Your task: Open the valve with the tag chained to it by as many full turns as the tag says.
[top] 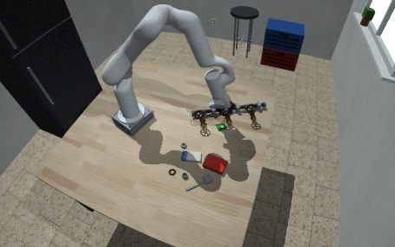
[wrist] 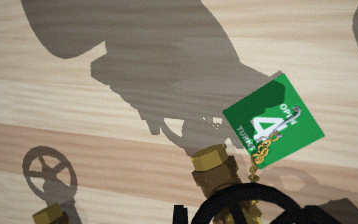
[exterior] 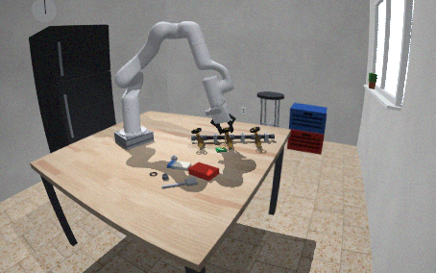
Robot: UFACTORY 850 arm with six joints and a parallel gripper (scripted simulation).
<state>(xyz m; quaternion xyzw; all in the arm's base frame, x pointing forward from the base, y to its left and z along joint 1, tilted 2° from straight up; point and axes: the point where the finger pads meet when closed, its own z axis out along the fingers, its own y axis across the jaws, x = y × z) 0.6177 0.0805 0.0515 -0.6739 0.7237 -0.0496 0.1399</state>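
Right now my hand is 3 cm past the green tag, 5 cm to the left of it and 10 cm above it. Also, from my hand: grey scraper (6 cm behind, 44 cm to the right, 10 cm below); red box (1 cm behind, 33 cm to the right, 9 cm below); white block (15 cm behind, 30 cm to the right, 10 cm below).
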